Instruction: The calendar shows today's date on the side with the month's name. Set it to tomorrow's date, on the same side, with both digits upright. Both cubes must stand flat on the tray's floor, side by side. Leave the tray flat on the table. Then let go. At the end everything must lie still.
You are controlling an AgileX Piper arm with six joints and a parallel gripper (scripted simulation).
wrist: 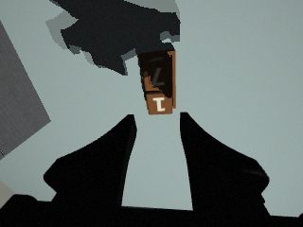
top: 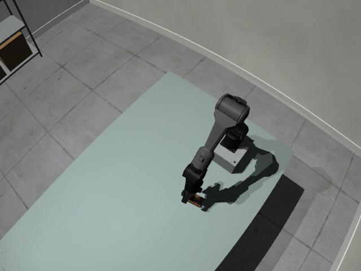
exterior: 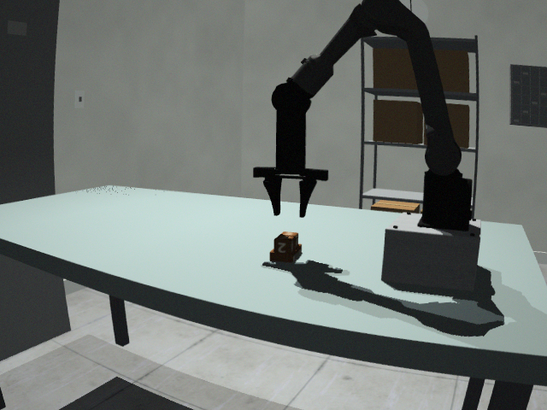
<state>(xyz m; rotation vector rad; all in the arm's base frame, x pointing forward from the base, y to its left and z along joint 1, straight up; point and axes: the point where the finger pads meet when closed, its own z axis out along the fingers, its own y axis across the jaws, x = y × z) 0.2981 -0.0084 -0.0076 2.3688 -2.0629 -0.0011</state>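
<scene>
Now: hand 30 mm to the right of the brown cube and 60 mm above it. Round my hand: brown tray 20 mm to the left, 70 mm below.
</scene>
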